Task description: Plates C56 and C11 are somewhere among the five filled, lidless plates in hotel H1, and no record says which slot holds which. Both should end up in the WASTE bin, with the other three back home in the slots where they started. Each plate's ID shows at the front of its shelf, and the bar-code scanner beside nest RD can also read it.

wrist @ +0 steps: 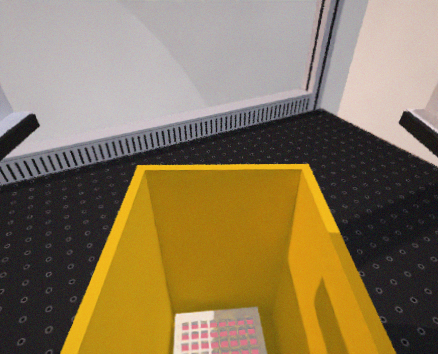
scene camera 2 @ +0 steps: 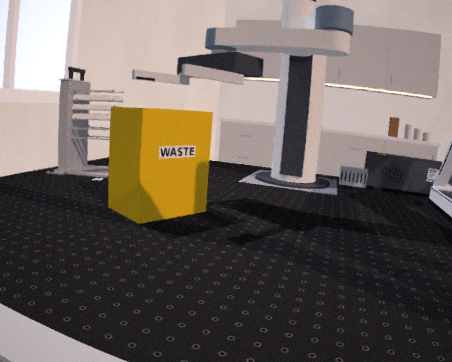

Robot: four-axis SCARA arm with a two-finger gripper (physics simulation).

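Seen in the pictures: gripper, fingertip midpoint: (wrist: 218,98) (scene camera 2: 155,71); arm's base at its link origin: (scene camera 2: 292,184).
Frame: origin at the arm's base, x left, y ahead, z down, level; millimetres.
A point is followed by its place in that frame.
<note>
The yellow WASTE bin (scene camera 2: 175,175) {x -148, y 577, z -93 mm} (wrist: 225,225) {x -234, y 614, z -158 mm} stands upright on the dark deck. A white plate with pink-filled wells (wrist: 219,332) {x -216, y 590, z -46 mm} lies inside at the bottom of the bin in the wrist view; its ID does not show. My gripper (scene camera 2: 159,74) {x -208, y 570, z -282 mm} (wrist: 218,98) {x -208, y 570, z -282 mm} is wide open above the bin, with nothing between its fingers. A grey hotel rack (scene camera 2: 67,130) {x -606, y 383, z -141 mm} stands behind the bin at the left, with light plates (scene camera 2: 95,107) {x -535, y 342, z -210 mm} on some shelves, partly hidden by the bin. Its label and the plate IDs cannot be read. The scanner and nest RD cannot be made out.
The arm's column (scene camera 2: 299,120) {x 10, y 77, z -212 mm} stands right of the bin. A dark box-shaped device (scene camera 2: 400,172) {x 360, y -34, z -83 mm} and a small slotted block (scene camera 2: 353,176) {x 202, y -44, z -46 mm} stand at the back right. A light device (scene camera 2: 445,187) {x 481, y 100, z -72 mm} is cut off at the right edge. A glazed panel (wrist: 150,65) rises beyond the bin.
</note>
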